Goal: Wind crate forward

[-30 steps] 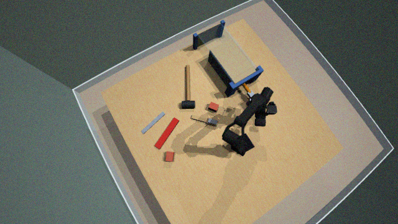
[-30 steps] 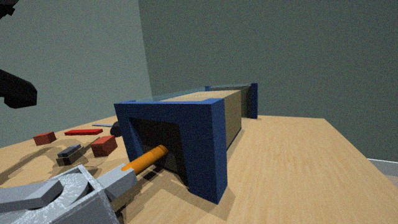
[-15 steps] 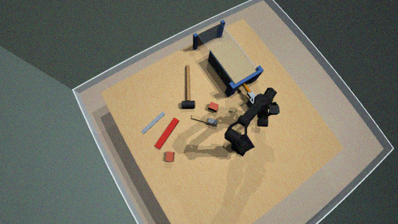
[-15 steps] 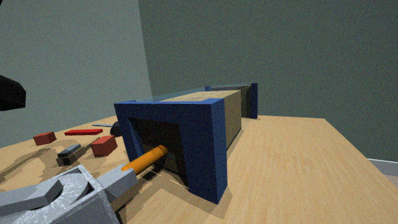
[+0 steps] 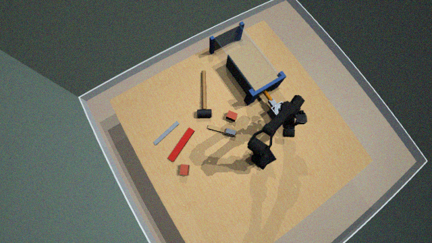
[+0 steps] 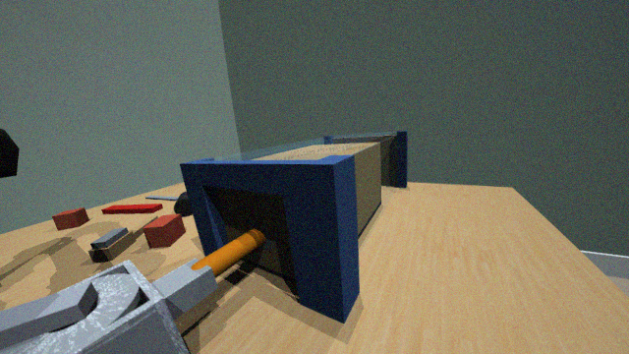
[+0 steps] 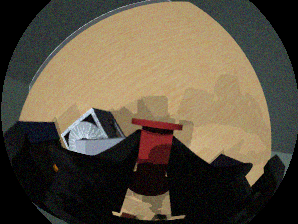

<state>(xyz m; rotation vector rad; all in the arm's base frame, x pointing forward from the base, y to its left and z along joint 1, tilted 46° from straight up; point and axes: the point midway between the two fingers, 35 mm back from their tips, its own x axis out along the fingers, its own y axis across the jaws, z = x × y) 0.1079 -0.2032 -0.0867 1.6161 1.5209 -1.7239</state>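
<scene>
The red grip lies 1 cm to the left of my gripper tip and 1 cm ahead of it. Also, from my gripper tip: brush-like tool 34 cm to the left, 17 cm ahead, 11 cm below; grey winch 10 cm below, 9 cm ahead, 3 cm to the right; blue frame 26 cm ahead, 3 cm below, 1 cm to the right.
</scene>
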